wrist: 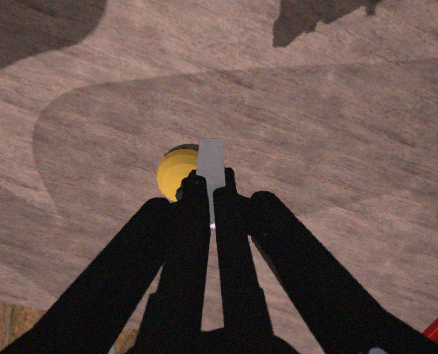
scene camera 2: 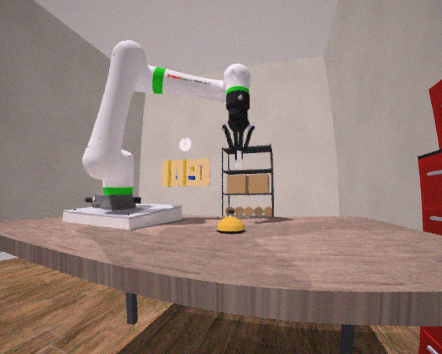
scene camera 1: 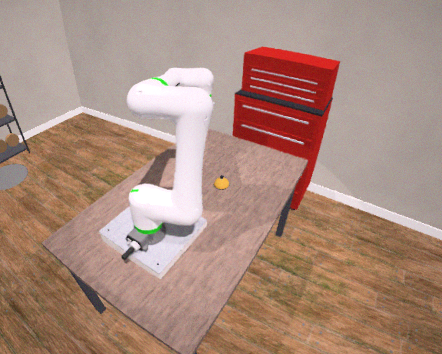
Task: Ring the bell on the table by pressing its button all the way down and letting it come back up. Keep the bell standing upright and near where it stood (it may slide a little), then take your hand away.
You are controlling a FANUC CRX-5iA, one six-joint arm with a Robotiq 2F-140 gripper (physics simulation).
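Places are measured from the arm's base along level axes (x back, y down, z right), in metres.
Pixels of known places: gripper, fingertip midpoint: (wrist: 212, 156) (scene camera 2: 238, 168); arm's base at its link origin: (scene camera 2: 118, 207) (scene camera 1: 149, 231).
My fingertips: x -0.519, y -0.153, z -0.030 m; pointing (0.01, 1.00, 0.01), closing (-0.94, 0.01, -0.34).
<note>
Ahead of a thing's pixels: the offset from my fingertips to its middle. Level surfaces: height alone.
The yellow dome bell @[dx +0.005, dy +0.176, dz +0.127 m] (scene camera 1: 221, 184) (scene camera 2: 230, 226) (wrist: 172, 172) stands upright on the wooden table @[dy +0.209 m] (scene camera 1: 165, 310) (scene camera 2: 310, 255) (wrist: 325, 125). Its small black button @[dx +0.005, dy +0.148, dz +0.127 m] (scene camera 1: 222, 177) (scene camera 2: 230, 213) is up on top; in the wrist view the button is dark against the fingers and partly hard to make out. My gripper (scene camera 2: 239, 159) (wrist: 212, 156) is shut and empty, pointing down, with its tips well above the bell and a little to its right in scene camera 2. In the wrist view the fingers cover the bell's right side. In scene camera 1 the arm hides the gripper.
The arm's pale base plate (scene camera 1: 162, 267) (scene camera 2: 97, 218) sits on the table, left of the bell in scene camera 2. A red tool cabinet (scene camera 1: 282, 112) (scene camera 2: 434, 195) stands beyond the table. A shelf rack (scene camera 2: 260, 149) stands in the background.
</note>
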